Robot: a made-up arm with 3 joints. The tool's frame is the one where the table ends. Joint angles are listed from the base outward.
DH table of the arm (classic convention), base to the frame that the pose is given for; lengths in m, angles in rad. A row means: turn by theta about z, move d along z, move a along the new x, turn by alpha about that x. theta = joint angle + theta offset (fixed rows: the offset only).
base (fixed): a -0.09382  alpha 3.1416  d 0  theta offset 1.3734
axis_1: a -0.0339  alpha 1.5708  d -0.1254  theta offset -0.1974
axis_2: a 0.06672  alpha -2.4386  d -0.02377  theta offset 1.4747
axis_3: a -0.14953  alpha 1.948  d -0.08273  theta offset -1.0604
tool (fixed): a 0  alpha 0  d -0.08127  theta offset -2.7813
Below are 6 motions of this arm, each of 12 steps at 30 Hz.
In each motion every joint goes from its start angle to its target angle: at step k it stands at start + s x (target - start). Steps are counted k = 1, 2, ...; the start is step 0. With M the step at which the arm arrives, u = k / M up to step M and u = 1 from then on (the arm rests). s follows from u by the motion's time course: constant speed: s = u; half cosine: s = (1 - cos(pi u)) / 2; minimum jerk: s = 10 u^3 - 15 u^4 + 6 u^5.
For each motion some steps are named. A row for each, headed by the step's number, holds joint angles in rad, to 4 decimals.
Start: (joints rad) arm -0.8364 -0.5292 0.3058
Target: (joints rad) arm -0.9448 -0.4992 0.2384
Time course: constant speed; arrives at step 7
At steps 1, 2, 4, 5, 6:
1: -0.8519 -0.5249 0.2962
2: -0.8674 -0.5206 0.2865
4: -0.8983 -0.5121 0.2673
5: -0.9138 -0.5078 0.2577
6: -0.9293 -0.5035 0.2480

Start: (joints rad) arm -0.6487 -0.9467 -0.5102
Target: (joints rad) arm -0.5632 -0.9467 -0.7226
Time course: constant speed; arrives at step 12
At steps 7, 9, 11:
7: -0.5988 -0.9467 -0.6341
9: -0.5846 -0.9467 -0.6695
11: -0.5703 -0.9467 -0.7049

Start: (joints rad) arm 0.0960 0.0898 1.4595
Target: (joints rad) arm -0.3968 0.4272 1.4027
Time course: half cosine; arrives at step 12
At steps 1, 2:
1: 0.0876 0.0955 1.4585
2: 0.0630 0.1124 1.4557

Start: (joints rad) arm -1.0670 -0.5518 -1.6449
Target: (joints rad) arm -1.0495 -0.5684 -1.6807
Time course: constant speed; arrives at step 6
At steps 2, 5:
2: -1.0612 -0.5573 -1.6568
5: -1.0524 -0.5656 -1.6747

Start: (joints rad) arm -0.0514 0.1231 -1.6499
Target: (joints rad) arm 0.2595 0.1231 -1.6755
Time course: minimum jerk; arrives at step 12
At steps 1, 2, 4, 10, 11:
1: -0.0498 0.1231 -1.6500
2: -0.0404 0.1231 -1.6508
4: 0.0139 0.1231 -1.6553
10: 0.2485 0.1231 -1.6746
11: 0.2579 0.1231 -1.6754

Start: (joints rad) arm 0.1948 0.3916 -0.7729
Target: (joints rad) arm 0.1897 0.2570 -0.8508
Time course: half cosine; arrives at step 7
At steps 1, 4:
1: 0.1945 0.3849 -0.7768
4: 0.1917 0.3093 -0.8205

